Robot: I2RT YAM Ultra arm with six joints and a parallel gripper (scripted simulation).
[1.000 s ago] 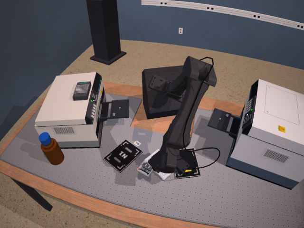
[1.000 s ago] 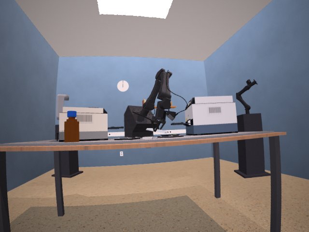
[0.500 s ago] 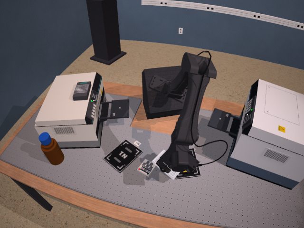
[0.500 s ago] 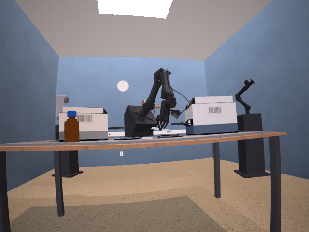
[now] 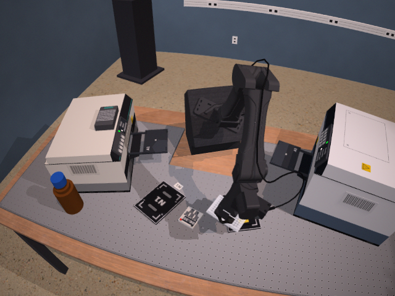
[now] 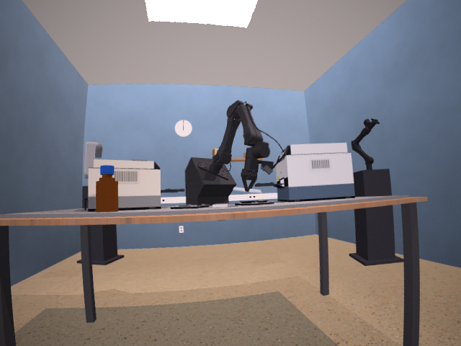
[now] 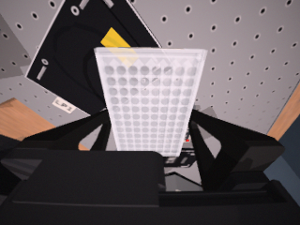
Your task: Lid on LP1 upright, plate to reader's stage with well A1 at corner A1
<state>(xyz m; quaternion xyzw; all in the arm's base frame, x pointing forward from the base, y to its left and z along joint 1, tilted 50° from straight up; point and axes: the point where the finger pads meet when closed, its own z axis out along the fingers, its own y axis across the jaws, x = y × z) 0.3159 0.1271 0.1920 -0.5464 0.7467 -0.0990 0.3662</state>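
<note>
My gripper is now 70 mm past the lid, 60 mm above it and 20 mm to the right of it. Also, from my hand: LP1 tag (150 mm behind, 70 mm below, 40 mm to the right); then white well plate (right at my hand); then LP1 (70 mm below, 70 mm behind, 20 mm to the left).
</note>
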